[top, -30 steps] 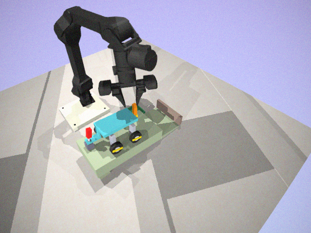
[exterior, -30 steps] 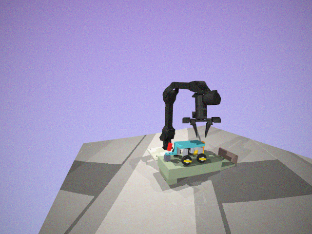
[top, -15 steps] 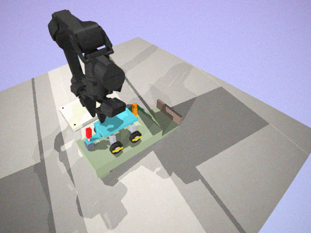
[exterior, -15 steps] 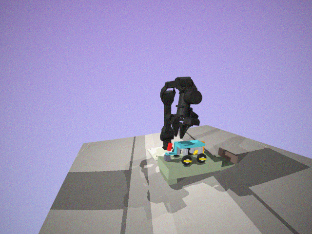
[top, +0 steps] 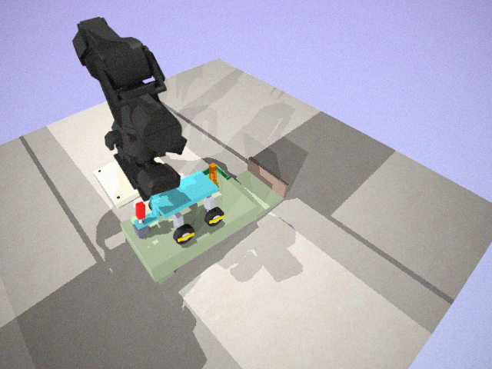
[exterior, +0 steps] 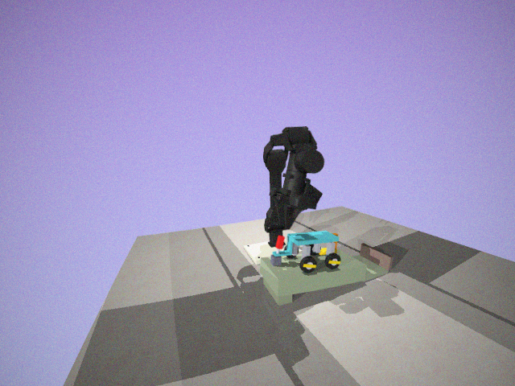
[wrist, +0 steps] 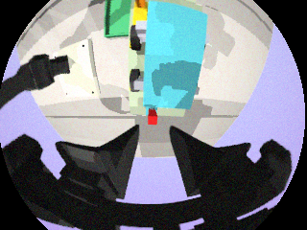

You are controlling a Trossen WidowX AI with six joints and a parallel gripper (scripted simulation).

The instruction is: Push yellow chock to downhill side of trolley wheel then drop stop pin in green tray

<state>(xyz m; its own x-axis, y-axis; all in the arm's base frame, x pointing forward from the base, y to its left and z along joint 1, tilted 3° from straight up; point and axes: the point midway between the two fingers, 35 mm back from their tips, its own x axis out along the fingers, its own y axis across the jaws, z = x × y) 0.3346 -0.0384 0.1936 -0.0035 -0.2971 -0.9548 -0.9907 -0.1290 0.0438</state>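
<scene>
The red-headed stop pin is 20 mm to the right of my gripper tip and 60 mm below it. Also, from my gripper tip: yellow chock (50 mm behind, 160 mm to the left, 110 mm below); pale green ramp (10 mm ahead, 80 mm to the left, 140 mm below); cyan-topped trolley (10 mm ahead, 80 mm to the left, 80 mm below).
</scene>
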